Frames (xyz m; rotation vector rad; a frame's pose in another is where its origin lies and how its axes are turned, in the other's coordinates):
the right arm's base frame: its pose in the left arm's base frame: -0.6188 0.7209 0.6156 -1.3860 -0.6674 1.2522
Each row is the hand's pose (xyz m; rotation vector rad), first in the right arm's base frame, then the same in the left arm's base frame.
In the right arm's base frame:
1: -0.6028 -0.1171 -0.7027 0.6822 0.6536 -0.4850
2: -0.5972 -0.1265 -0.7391 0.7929 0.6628 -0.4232
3: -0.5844 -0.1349 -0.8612 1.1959 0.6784 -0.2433
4: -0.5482 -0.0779 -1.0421 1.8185 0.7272 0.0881
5: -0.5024 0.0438 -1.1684 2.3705 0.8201 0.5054
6: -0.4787 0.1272 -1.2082 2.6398 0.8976 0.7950
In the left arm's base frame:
1: -0.1093 -0.0385 0.8017 -0.8900 -0.0746 0.4983
2: -0.0717 -0.0436 0.8030 -0.8336 0.0304 0.5427
3: 0.0471 -0.0718 0.7877 -0.5823 0.3752 0.6564
4: 0.2107 -0.1147 0.6946 -0.1646 0.9377 0.7477
5: 0.3104 -0.1459 0.5464 0.2307 1.5068 0.7362
6: 0.3332 -0.1582 0.4546 0.4399 1.8345 0.6844

